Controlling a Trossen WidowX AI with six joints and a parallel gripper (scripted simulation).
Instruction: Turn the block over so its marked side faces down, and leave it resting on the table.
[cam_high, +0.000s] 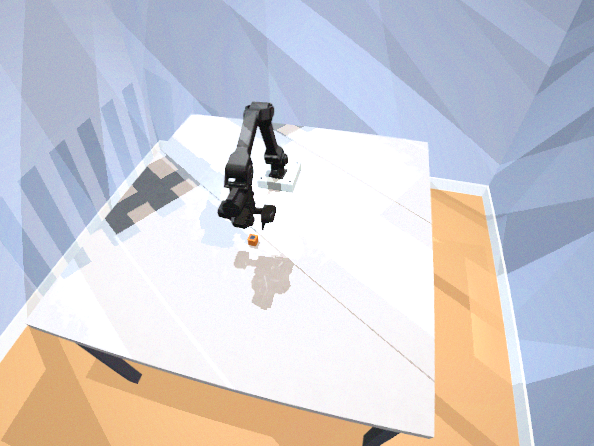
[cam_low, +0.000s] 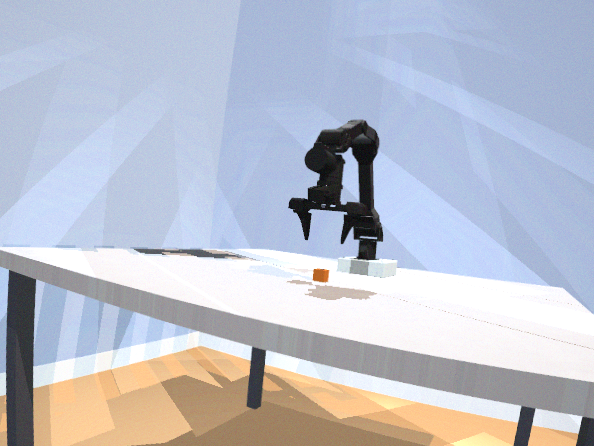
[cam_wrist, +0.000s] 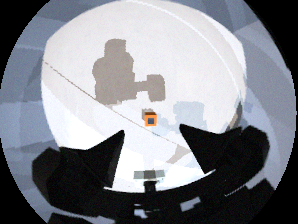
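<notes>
My gripper tip is now 10 mm past the orange block and 80 mm above it.
</notes>
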